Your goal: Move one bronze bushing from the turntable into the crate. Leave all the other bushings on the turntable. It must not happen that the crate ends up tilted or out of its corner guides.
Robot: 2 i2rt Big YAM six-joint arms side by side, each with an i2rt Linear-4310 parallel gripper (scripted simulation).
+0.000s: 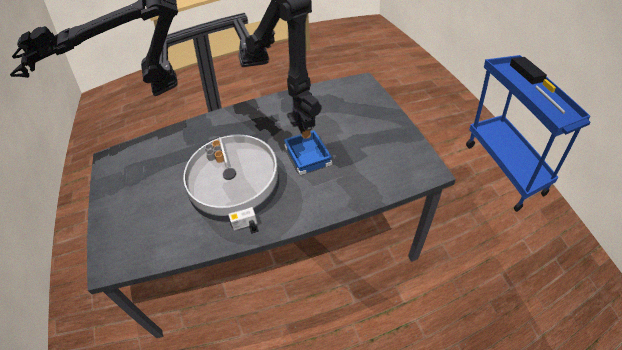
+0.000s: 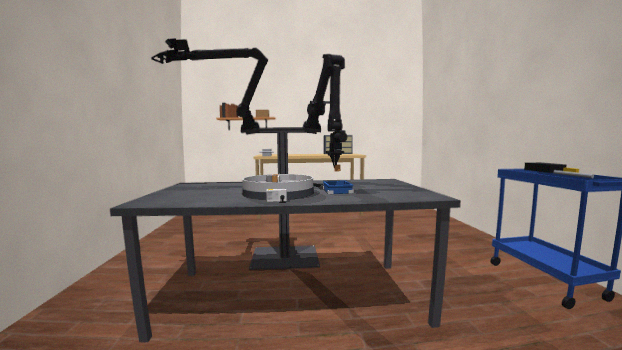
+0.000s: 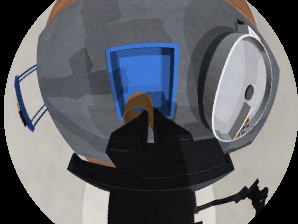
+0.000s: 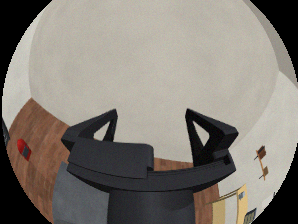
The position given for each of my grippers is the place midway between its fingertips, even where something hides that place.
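Observation:
Blue crate (image 1: 308, 154) (image 3: 154, 71); in image 4 it is out of frame. Left gripper, mine (image 3: 150, 112). My right gripper (image 4: 151, 112).

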